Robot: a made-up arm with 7 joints.
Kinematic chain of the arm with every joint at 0, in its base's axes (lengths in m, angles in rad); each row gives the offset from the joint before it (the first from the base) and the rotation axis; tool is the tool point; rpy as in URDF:
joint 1: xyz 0 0 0.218 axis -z
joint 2: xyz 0 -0.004 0.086 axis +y
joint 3: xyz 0 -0.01 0.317 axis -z
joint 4: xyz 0 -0.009 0.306 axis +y
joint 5: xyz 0 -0.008 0.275 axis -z
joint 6: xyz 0 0 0.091 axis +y
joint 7: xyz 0 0 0.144 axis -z
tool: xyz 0 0 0 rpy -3.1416 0 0
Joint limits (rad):
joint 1: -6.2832..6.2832
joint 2: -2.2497..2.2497
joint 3: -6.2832..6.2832
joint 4: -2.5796..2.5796
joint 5: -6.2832..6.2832
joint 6: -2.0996..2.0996
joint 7: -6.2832..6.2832
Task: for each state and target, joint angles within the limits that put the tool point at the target. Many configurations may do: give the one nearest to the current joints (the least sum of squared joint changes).
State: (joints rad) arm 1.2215 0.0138 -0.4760 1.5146 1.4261 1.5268 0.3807
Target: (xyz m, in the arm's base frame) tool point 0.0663 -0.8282 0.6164
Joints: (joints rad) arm 1.4551 0.7401 -0.3553 1.1413 1.5528 1.2757 0.3807
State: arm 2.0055 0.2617 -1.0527 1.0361 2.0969 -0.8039 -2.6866
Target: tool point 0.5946 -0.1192 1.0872
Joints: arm 2.6684 -0.5513 -1.4108 0.8457 2.0400 -0.6116 -2.6866
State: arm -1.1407 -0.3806 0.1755 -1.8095 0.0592 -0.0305 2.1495
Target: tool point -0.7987 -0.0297 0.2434
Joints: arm -0.3090 -1.0174 0.4983 -1.5776 0.0570 0.0253 2.1495
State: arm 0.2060 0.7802 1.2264 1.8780 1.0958 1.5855 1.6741
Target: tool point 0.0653 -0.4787 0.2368
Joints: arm 0.7066 1.4417 0.8171 2.0970 0.9148 1.3424 1.6741
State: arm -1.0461 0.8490 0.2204 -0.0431 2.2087 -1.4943 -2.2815
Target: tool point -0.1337 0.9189 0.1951
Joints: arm -1.6556 1.4420 0.1088 0.4036 2.2526 -1.7153 -2.2815
